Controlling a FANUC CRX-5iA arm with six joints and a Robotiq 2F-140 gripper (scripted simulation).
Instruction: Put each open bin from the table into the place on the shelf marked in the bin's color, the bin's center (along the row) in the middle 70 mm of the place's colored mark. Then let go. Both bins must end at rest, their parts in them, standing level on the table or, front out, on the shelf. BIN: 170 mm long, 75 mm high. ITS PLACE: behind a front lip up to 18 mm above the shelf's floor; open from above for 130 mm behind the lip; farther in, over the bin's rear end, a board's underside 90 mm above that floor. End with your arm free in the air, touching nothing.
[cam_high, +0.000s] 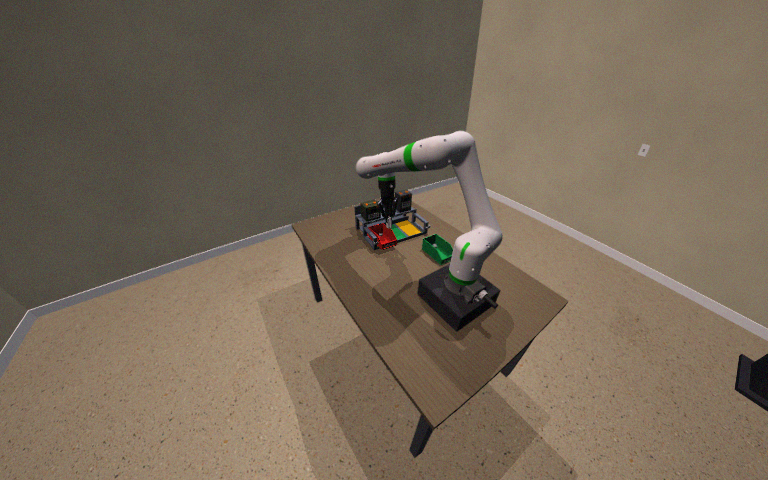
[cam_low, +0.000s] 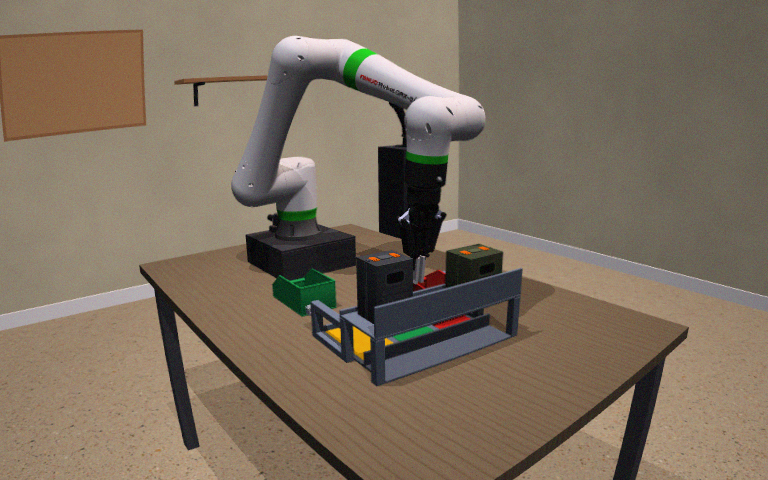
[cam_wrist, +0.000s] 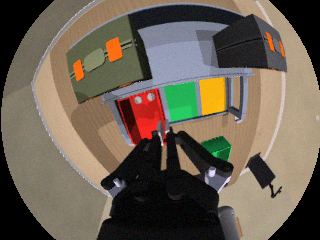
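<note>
My gripper is now 7 cm above the red bin, 5 cm to the right of it and 1 cm past it. From my hand the other things lie so: green bin 26 cm behind, 17 cm to the right, 9 cm below; olive box 15 cm ahead, 4 cm to the left, 2 cm above; black box 19 cm to the right, 13 cm ahead, 3 cm above.
</note>
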